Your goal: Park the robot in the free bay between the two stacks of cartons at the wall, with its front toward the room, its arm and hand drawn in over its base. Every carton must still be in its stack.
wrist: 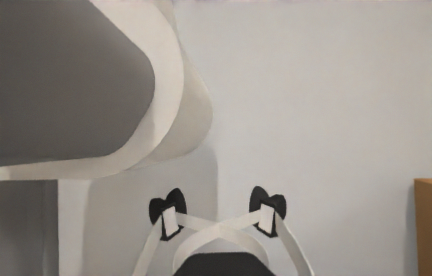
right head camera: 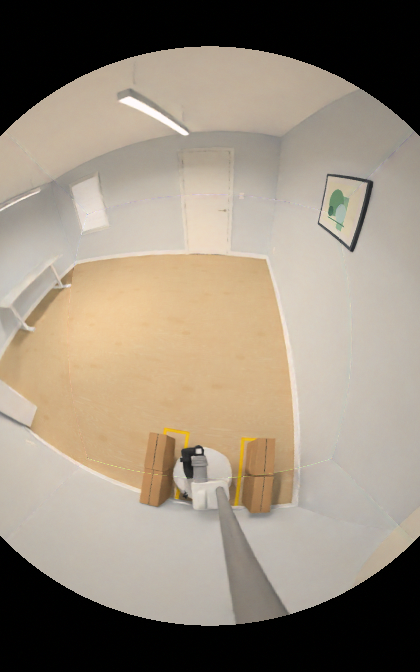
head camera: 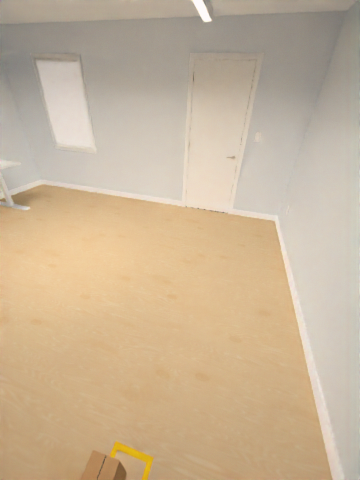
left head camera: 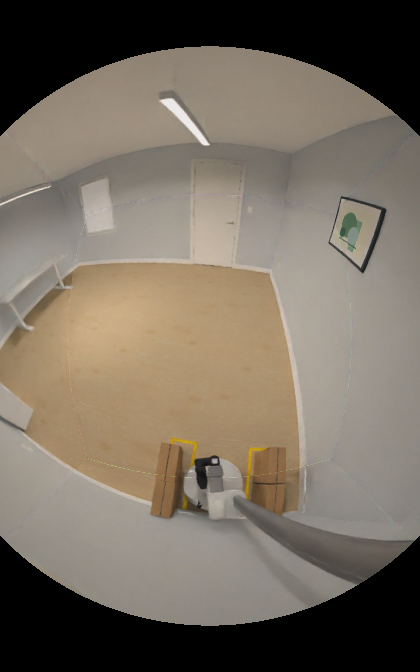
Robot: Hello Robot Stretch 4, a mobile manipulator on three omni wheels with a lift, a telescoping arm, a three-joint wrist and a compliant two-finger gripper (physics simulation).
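Frame: origin at the robot's base, x ahead, y left, z up, level; centimetres.
Where they show: gripper, fingertip midpoint: (wrist: 217, 203) (left head camera: 206, 508).
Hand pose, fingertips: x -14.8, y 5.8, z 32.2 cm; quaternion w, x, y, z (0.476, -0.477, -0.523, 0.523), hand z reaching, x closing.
Observation:
After its pixels a point has its place.
The white round base (left head camera: 230, 472) {x 7.7, y -12.1, z 18.7 cm} (right head camera: 217, 462) {x 8.0, y -11.0, z 18.6 cm} stands between the two carton stacks, close to the back wall, front toward the room. The left stack (head camera: 102, 467) {x 25.4, y 26.5, z 33.3 cm} (left head camera: 167, 480) {x 4.0, y 28.0, z 33.3 cm} (right head camera: 157, 470) and the right stack (left head camera: 270, 480) (right head camera: 260, 475) of brown cartons stand upright. A narrow gap shows between base and each stack. The base and hand parts cover some of the left yellow line. The arm is drawn in, with the wrist over the base. My gripper (wrist: 217, 203) {x -14.8, y 5.8, z 32.2 cm} is open and empty, facing the wall; a carton (wrist: 425, 225) {x -19.5, y 27.3, z 28.6 cm} shows at the wrist view's right edge.
Yellow floor lines (head camera: 132, 451) (left head camera: 249, 465) {x 11.1, y -31.2, z -2.6 cm} (right head camera: 240, 465) {x 2.9, y -29.4, z -2.7 cm} run beside the stacks. The back wall (left head camera: 150, 550) {x -22.9, y 26.5, z 84.3 cm} (right head camera: 150, 550) {x -25.3, y 14.7, z 89.8 cm} is close behind the base. The side wall (left head camera: 325, 350) {x 78.3, y -92.3, z 59.5 cm} is right of the right stack. A white bench (left head camera: 30, 285) stands far left, and a door (head camera: 220, 130) {x 347.7, y -32.4, z 124.3 cm} is opposite.

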